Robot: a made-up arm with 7 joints.
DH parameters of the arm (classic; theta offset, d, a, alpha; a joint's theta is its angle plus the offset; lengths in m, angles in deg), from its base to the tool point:
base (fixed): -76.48 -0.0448 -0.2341 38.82
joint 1: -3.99 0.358 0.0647 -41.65
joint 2: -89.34 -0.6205 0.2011 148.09
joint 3: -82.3 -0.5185 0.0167 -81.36
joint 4: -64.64 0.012 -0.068 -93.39
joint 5: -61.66 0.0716 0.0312 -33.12
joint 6: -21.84 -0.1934 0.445 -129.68
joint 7: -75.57 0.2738 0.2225 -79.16
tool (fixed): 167.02 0.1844 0 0
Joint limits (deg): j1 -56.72..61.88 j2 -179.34..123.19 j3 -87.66..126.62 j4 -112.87..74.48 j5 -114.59..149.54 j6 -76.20..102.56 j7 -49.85..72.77
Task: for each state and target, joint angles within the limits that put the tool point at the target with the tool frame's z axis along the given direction. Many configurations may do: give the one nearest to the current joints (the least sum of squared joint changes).
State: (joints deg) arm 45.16 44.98 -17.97 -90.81 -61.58 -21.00 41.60
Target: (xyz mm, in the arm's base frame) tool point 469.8 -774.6 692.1 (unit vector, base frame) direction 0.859 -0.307 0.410
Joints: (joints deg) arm 46.04 47.50 -1.73 -94.33 -43.83 4.66 33.33
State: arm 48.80 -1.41 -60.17 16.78 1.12 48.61 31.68
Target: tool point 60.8 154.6 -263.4 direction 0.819 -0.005 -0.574
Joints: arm 30.54 -42.73 -82.99 61.93 35.93 67.80 1.67
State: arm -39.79 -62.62 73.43 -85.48 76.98 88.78 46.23
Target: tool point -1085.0 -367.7 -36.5 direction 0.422 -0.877 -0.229
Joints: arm -50.78 -33.29 97.27 -99.56 99.70 54.85 64.05
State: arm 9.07 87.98 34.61 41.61 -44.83 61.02 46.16
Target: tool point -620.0 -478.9 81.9 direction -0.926 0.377 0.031
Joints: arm 23.90 82.31 33.72 48.70 -51.99 44.33 67.55
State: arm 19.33 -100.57 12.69 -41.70 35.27 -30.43 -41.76
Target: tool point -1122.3 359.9 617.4 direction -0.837 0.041 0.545
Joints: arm 9.86 -67.00 22.34 -17.28 -21.50 -76.20 -30.46
